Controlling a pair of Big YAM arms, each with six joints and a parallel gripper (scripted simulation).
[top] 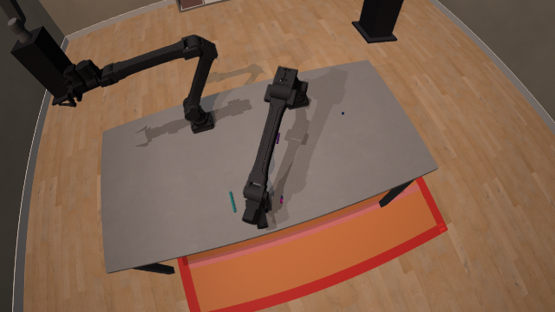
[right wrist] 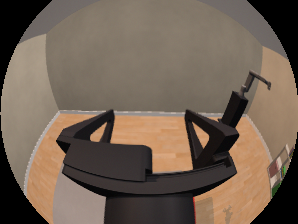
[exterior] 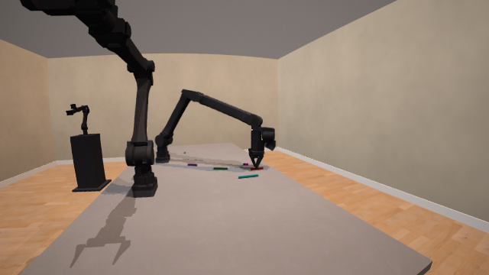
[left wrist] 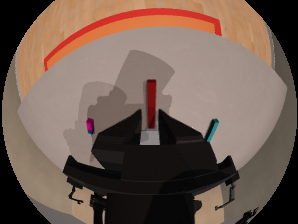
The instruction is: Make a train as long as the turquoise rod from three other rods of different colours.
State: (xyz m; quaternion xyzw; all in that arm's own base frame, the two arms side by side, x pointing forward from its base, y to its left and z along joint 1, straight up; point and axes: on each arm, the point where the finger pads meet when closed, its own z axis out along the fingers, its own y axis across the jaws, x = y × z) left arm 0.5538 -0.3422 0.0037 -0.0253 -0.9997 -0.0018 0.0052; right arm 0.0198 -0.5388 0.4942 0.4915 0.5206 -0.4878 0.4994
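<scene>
Now: left hand 20 mm above the red rod. From my left hand the other things lie so: turquoise rod 80 mm behind, 110 mm to the right, 20 mm below; magenta rod 20 mm behind, 100 mm to the left, 20 mm below; green rod 190 mm behind, 60 mm to the left, 20 mm below.
</scene>
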